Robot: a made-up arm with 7 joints.
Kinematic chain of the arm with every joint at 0, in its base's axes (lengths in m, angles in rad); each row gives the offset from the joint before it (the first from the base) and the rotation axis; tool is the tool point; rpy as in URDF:
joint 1: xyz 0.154 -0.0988 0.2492 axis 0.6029 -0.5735 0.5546
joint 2: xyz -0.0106 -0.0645 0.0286 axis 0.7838 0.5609 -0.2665
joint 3: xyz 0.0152 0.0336 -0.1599 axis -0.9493 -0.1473 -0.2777
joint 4: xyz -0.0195 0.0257 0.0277 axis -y
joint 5: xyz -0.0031 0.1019 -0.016 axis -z
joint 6: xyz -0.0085 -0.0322 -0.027 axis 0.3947 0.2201 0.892
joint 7: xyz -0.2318 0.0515 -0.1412 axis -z
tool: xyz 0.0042 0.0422 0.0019 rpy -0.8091 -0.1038 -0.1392
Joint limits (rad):
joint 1: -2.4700..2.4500
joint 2: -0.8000..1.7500
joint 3: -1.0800..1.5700
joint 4: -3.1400..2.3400
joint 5: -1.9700..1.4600
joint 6: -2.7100..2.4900
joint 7: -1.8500..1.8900
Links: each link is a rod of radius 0.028 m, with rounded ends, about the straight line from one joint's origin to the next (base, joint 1, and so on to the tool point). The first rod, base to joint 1, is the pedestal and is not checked.
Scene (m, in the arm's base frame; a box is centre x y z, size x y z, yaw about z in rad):
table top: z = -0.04
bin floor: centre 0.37 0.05 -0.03 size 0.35 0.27 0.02 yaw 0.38
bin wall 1: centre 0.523 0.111 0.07 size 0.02 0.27 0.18 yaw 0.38
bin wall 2: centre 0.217 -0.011 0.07 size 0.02 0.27 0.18 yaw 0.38
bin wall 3: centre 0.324 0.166 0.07 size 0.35 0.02 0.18 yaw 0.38
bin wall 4: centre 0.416 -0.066 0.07 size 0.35 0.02 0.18 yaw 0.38
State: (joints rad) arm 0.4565 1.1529 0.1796 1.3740 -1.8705 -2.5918 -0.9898
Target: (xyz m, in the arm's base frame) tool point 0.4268 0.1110 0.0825
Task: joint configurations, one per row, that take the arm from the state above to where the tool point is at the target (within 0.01 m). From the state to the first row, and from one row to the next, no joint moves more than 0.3 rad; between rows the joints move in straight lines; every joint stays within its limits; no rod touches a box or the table.
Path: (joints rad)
1: 0.4498 1.1500 0.1510 1.5651 -1.9037 -2.3240 -1.0055
2: 0.4431 1.1472 0.1225 1.7563 -1.9368 -2.0562 -1.0212
3: 0.4364 1.1443 0.0939 1.9474 -1.9700 -1.7884 -1.0369
4: 0.2222 1.1207 0.1652 1.7944 -1.9700 -1.8878 -1.0495
5: 0.0080 1.0971 0.2366 1.6414 -1.9700 -1.9872 -1.0622

